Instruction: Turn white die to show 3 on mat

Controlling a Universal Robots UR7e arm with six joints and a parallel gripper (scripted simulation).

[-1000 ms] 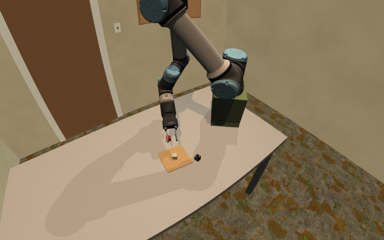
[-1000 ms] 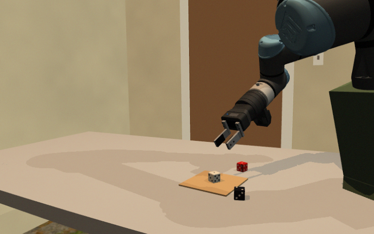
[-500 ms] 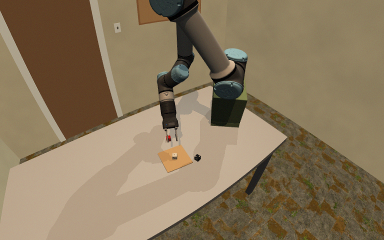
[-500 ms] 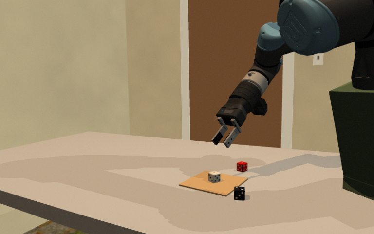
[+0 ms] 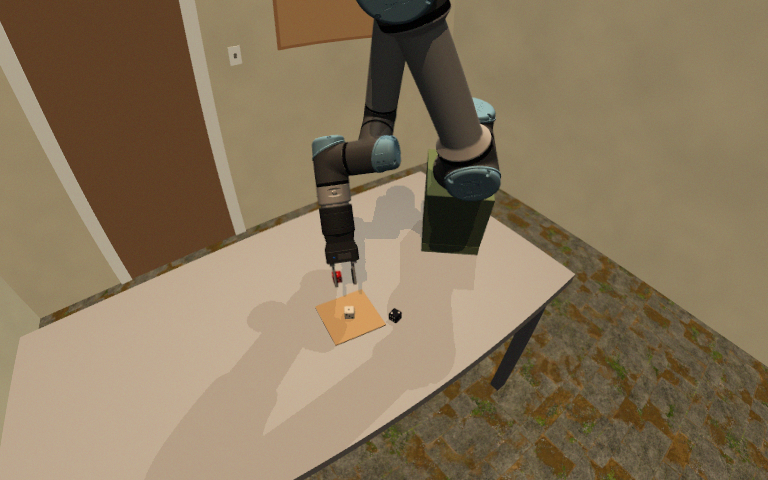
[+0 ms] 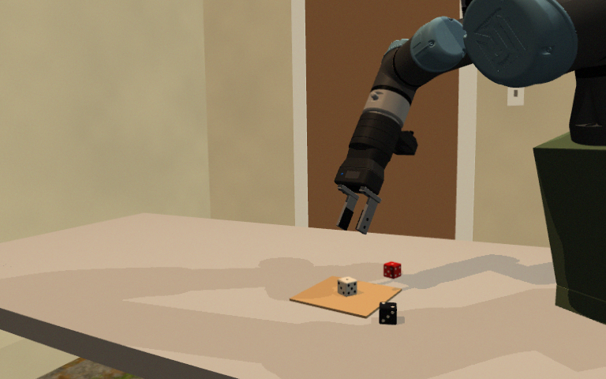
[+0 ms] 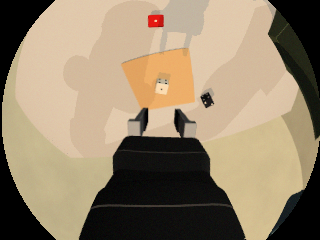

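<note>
My hand is 110 mm above the white die and 20 mm to the right of it. From my hand the other things lie so: orange mat 130 mm below, 20 mm to the left; black die 120 mm below, 100 mm behind, 80 mm to the left; red die 120 mm to the right, 120 mm below, 10 mm behind.
</note>
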